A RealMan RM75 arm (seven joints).
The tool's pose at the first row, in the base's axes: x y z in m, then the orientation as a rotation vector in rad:
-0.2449, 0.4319, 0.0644, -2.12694, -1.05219, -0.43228
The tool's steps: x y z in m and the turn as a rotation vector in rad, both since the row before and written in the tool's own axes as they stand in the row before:
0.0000, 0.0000, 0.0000, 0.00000, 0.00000, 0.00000
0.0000, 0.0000, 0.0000, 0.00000, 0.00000, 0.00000
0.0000, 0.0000, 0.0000, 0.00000, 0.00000, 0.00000
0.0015, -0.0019, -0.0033, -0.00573, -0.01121, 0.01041
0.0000, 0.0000, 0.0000, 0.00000, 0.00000, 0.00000
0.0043, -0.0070, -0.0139, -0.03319, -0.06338, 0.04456
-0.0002, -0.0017, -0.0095, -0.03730, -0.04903, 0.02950
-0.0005, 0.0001, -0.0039, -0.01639, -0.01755, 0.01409
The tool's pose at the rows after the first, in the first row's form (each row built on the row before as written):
-0.2449, 0.4319, 0.0644, -2.12694, -1.05219, -0.43228
-0.2449, 0.4319, 0.0644, -2.12694, -1.05219, -0.43228
-0.2449, 0.4319, 0.0644, -2.12694, -1.05219, -0.43228
-0.2454, 0.4311, 0.0684, -2.14129, -1.04691, -0.41932
-0.2454, 0.4311, 0.0684, -2.14129, -1.04691, -0.41932
-0.2480, 0.4265, 0.0837, -2.21594, -1.03180, -0.35208
-0.2491, 0.4209, 0.0915, -2.28099, -1.02496, -0.30764
-0.2492, 0.4181, 0.0943, -2.30842, -1.01827, -0.29169

